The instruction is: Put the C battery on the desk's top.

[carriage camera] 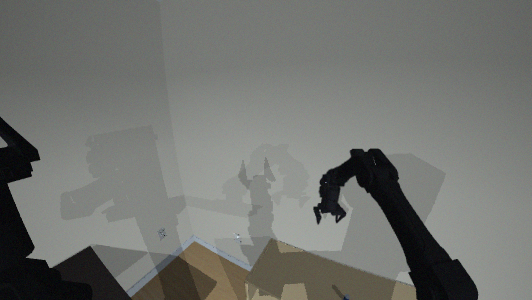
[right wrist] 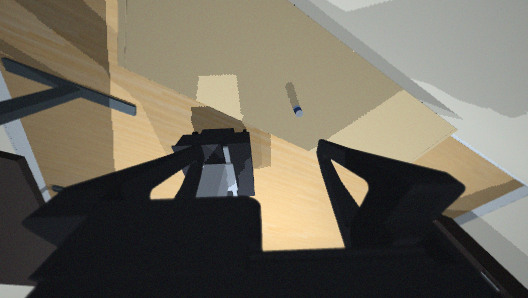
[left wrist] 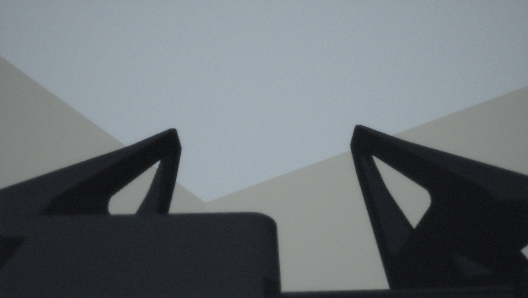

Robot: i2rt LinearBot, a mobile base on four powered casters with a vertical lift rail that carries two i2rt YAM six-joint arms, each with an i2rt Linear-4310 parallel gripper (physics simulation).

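Places are measured from the left arm's base along level axes (x ahead, y up, z right), in centimetres.
Pixels of known places: left gripper, fingertip midpoint: (left wrist: 265, 136); right gripper, fingertip midpoint: (carriage camera: 327, 223) (right wrist: 260, 148).
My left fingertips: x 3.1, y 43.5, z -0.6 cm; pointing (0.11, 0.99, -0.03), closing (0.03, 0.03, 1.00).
Observation:
Ahead of a thing's pixels: the offset from my left fingertips to its top centre. "spot": to the spot under its first point. Level surfaces: height alone.
The C battery @(dx +30.3, dy -98.7, dz +80.9 cm) (carriage camera: 346, 297) (right wrist: 298, 112) is a small cylinder with a pale end and a dark blue band. It stands on the top of a tan shelf unit (carriage camera: 310, 262) (right wrist: 170, 42); the carriage camera view cuts it at the bottom edge. A dark brown top, seemingly the desk (carriage camera: 82, 267) (right wrist: 482, 257), shows at the lower left of the carriage view and the lower right of the right wrist view. My right gripper (carriage camera: 328, 221) (right wrist: 260, 148) is open and empty, apart from the battery. My left gripper (left wrist: 265, 136) is open and empty, facing the ceiling.
Wooden floor @(dy -164.7 cm) (carriage camera: 200, 260) (right wrist: 300, 195) lies between the furniture, with pale walls behind. Part of the black robot base (right wrist: 242, 165) shows below the right gripper. Dark table legs @(spot: dx +28.1, dy -155.2, dz -54.3 cm) (right wrist: 65, 90) and another dark brown surface @(dy -92.7 cm) (right wrist: 15, 220) are at the left of the right wrist view.

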